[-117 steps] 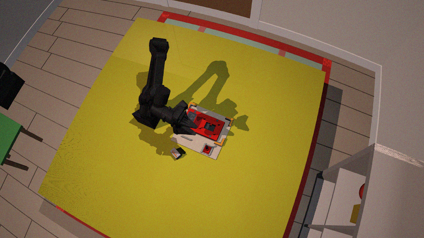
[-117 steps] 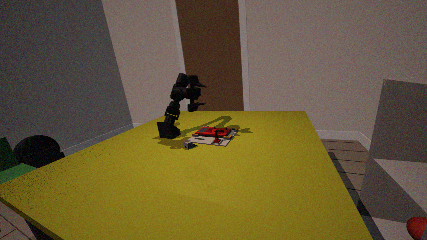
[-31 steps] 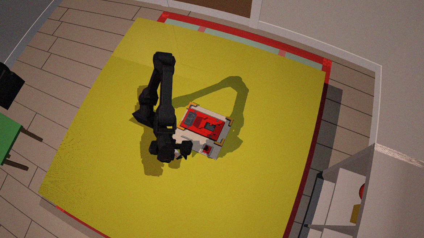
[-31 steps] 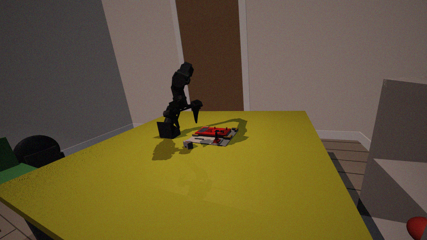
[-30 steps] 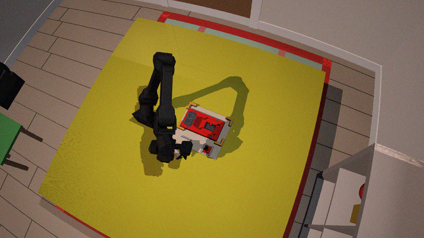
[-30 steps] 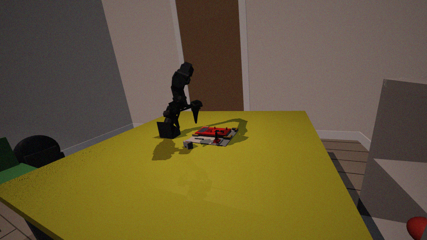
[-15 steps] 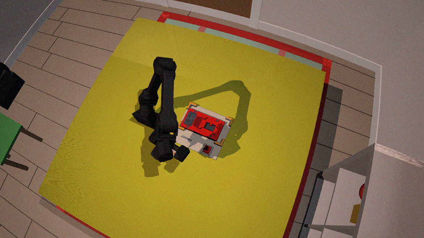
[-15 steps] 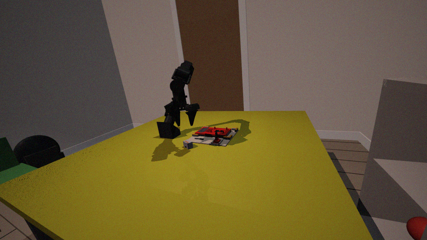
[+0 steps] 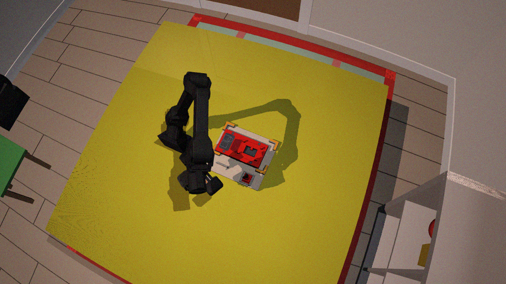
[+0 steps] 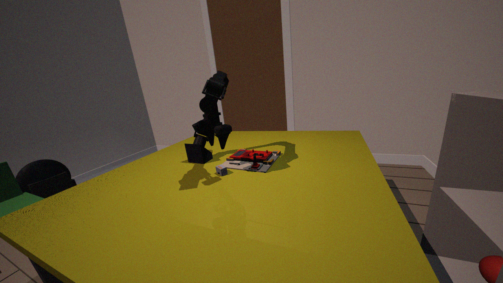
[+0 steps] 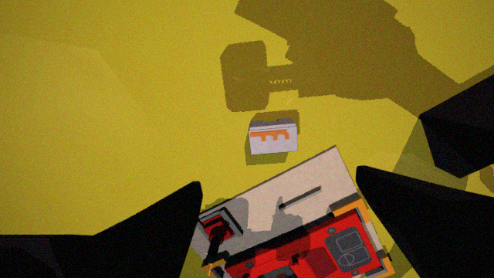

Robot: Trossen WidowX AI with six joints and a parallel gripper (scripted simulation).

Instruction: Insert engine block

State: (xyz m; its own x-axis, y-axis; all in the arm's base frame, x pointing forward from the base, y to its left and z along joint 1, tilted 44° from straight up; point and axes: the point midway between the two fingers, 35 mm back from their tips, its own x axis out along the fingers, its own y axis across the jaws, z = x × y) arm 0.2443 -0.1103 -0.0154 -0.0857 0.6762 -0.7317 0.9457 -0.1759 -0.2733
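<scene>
Right now my gripper tip is 120 mm above the engine block. Also, from my gripper tip: beige base plate (190 mm to the left, 120 mm below, 50 mm ahead).
</scene>
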